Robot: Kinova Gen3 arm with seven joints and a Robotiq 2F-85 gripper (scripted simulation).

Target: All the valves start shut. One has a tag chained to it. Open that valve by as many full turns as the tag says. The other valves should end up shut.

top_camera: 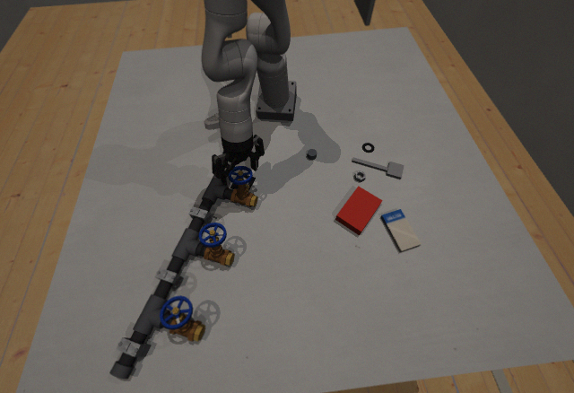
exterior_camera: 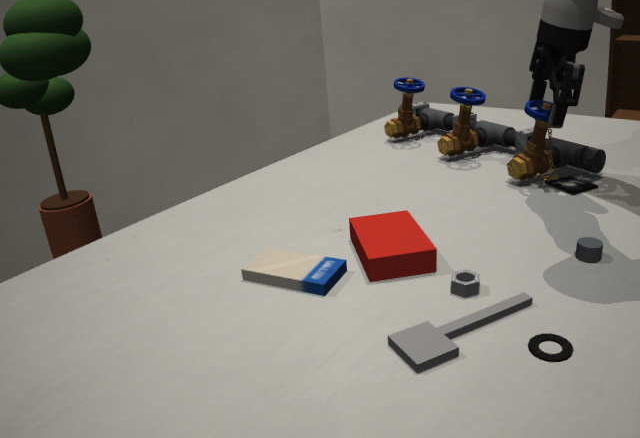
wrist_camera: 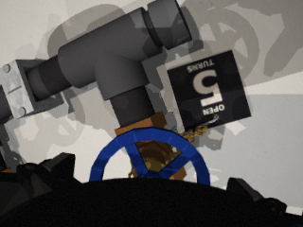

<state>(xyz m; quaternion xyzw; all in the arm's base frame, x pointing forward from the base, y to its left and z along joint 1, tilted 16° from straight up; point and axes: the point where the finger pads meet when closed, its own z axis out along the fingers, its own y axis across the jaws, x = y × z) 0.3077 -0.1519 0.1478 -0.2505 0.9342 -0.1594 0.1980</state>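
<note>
Now: the black tag 12 cm below my hand and 4 cm behind it. The rest, counted from my hand: red block (31 cm to the left, 13 cm ahead, 11 cm below); then small grey cylinder (23 cm to the left, 11 cm below, 10 cm behind); then grey paddle-shaped tool (44 cm to the left, 12 cm below).
</note>
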